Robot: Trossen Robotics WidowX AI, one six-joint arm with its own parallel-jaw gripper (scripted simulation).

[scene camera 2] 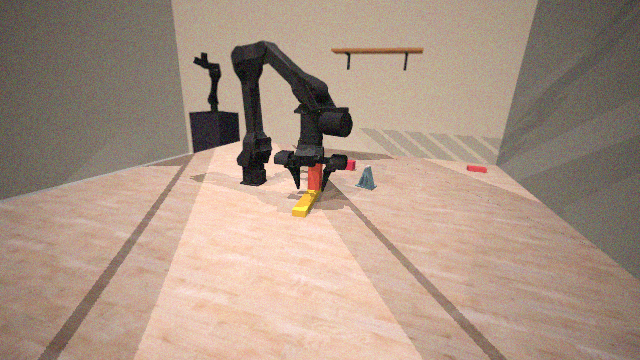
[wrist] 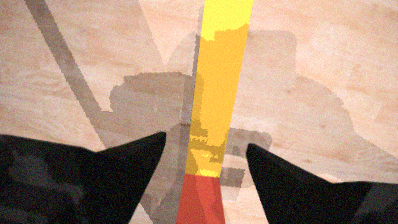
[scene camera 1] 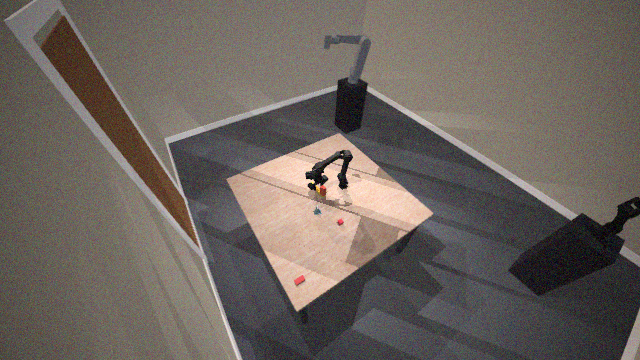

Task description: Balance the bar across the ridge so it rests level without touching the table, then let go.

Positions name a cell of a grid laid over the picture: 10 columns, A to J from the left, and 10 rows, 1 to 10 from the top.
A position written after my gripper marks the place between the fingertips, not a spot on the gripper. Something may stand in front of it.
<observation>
My gripper (scene camera 2: E6) is open and holds nothing.
My gripper shows as well in the wrist view (wrist: F7).
</observation>
